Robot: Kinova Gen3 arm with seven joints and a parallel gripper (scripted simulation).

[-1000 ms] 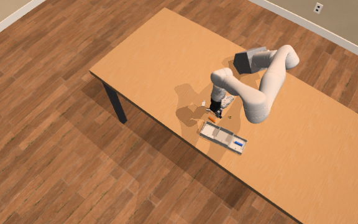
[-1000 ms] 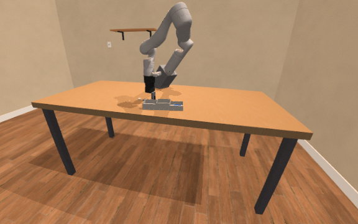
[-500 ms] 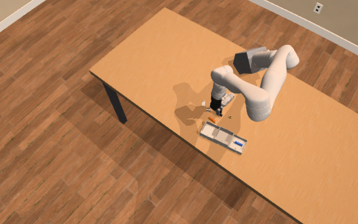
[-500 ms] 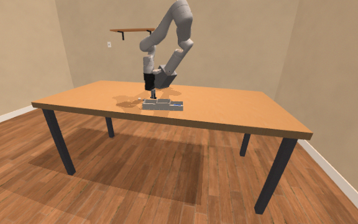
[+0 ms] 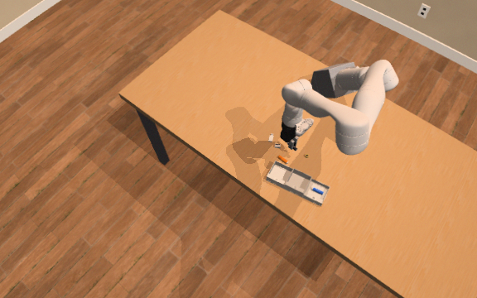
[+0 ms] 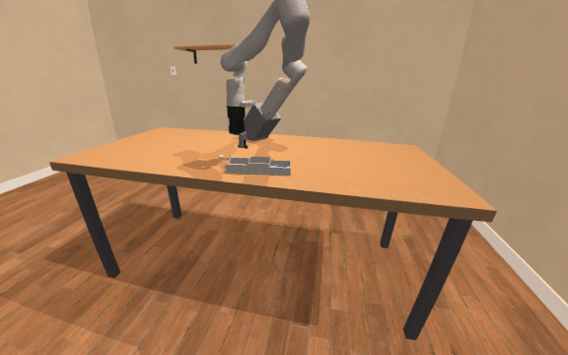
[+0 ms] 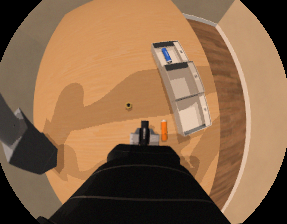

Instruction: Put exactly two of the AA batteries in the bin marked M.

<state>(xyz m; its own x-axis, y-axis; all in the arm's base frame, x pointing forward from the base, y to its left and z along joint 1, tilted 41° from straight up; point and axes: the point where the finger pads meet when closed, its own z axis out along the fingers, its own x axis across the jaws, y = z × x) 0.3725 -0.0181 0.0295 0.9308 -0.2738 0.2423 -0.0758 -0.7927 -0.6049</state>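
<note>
Right now my hand is 200 mm to the right of the blue battery, 70 mm short of it and 60 mm above it. From my hand the other things lie so: black battery (10 mm below); then grey thing (70 mm to the right, 70 mm below, 10 mm ahead); then orange battery (70 mm below, 50 mm ahead).
</note>
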